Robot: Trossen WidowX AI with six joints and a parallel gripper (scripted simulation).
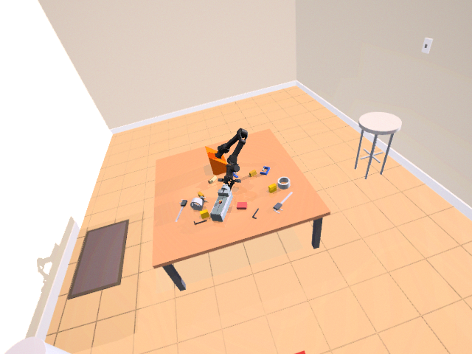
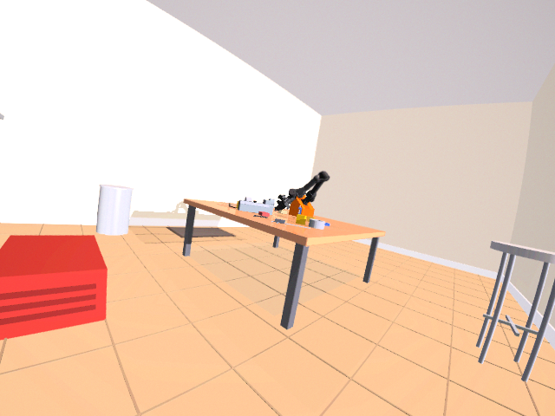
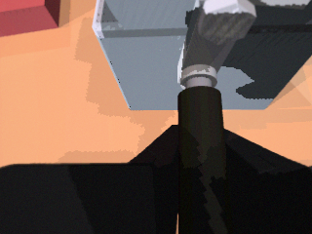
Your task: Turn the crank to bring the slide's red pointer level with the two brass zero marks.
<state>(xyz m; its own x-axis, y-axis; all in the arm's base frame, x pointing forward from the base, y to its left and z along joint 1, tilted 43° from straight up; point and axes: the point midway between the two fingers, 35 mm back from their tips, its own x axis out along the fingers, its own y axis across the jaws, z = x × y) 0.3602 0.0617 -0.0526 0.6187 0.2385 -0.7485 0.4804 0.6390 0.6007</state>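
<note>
My gripper tip is 30 mm below the dark crank handle, 20 mm past it and 10 mm to the right of it. The rest, counted from my gripper tip: red pointer 150 mm ahead, 90 mm to the right, 50 mm above; then red block 180 mm ahead, 60 mm to the left, 20 mm below.
</note>
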